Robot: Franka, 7 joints.
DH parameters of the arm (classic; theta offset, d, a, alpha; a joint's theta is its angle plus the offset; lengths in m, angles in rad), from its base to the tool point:
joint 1: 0 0.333 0 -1.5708
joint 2: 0 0 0 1.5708
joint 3: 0 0.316 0.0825 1.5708
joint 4: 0 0 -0.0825 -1.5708
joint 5: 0 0.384 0 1.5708
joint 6: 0 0 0.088 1.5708
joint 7: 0 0.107 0 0
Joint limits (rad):
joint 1: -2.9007..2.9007
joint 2: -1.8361..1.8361
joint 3: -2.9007..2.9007
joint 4: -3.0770..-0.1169
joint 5: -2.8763..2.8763
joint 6: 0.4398..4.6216
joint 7: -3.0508..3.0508
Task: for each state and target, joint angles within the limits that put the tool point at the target. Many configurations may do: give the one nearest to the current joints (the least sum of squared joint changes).
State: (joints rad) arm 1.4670 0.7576 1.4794 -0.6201 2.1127 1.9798 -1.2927
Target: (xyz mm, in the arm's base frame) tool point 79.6 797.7 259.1
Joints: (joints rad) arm 0.9018 1.2932 0.9352 -1.1384 2.0578 2.0272 -1.2927
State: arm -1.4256 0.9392 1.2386 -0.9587 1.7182 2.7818 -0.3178
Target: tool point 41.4 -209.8 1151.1
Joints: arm -1.6801 0.1776 1.2107 -0.1471 1.6636 2.6732 -0.3178
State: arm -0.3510 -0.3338 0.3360 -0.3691 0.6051 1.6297 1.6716
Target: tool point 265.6 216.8 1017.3
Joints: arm -0.2217 -0.1445 0.5590 -0.7451 0.6066 1.4728 1.6716
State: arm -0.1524 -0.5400 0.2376 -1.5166 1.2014 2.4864 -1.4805
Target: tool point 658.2 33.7 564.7
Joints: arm -0.1462 0.1710 0.2191 -1.6879 1.2017 2.4821 -1.4805
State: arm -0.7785 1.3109 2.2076 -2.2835 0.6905 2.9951 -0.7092
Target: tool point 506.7 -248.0 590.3
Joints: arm -1.5392 1.7837 2.2201 -2.0909 0.6913 3.1516 -0.7092
